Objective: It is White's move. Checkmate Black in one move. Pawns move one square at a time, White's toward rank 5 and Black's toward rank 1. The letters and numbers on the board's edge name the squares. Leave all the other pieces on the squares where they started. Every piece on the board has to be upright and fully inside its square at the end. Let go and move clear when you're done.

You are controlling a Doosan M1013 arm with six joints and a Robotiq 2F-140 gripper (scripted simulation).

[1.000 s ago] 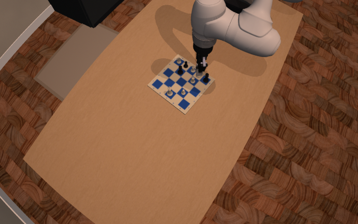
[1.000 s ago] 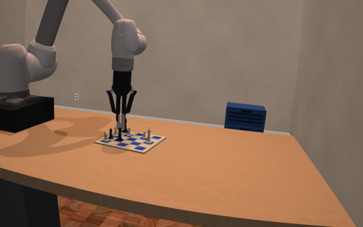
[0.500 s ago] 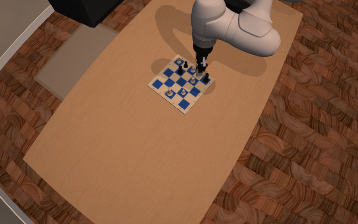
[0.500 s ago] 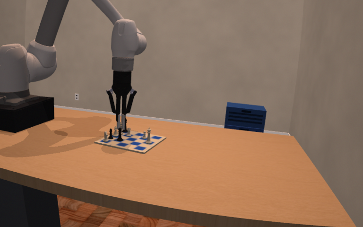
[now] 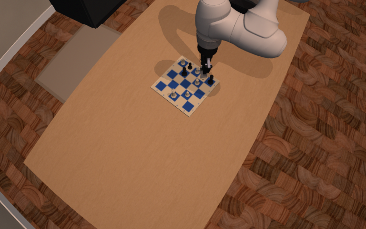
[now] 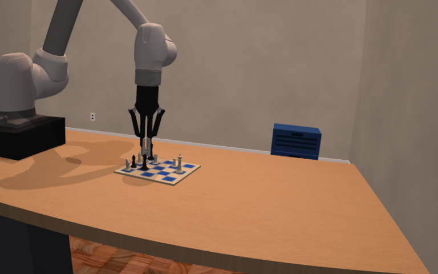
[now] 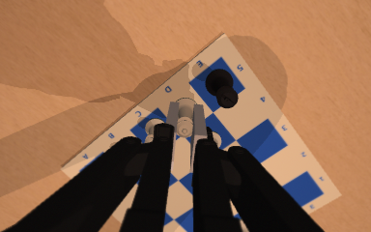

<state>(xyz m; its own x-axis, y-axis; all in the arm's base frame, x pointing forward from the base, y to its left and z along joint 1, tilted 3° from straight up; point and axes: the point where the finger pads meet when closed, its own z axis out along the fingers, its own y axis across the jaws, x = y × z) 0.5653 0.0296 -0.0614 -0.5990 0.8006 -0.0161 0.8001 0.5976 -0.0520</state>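
Now: hand 7 cm short of the chessboard, 5 cm to the left of it and 6 cm above it. The rest, counted from my hand: white king (15 cm ahead, 6 cm to the right, 2 cm below); white pawn (11 cm ahead, 1 cm to the right, 4 cm below).
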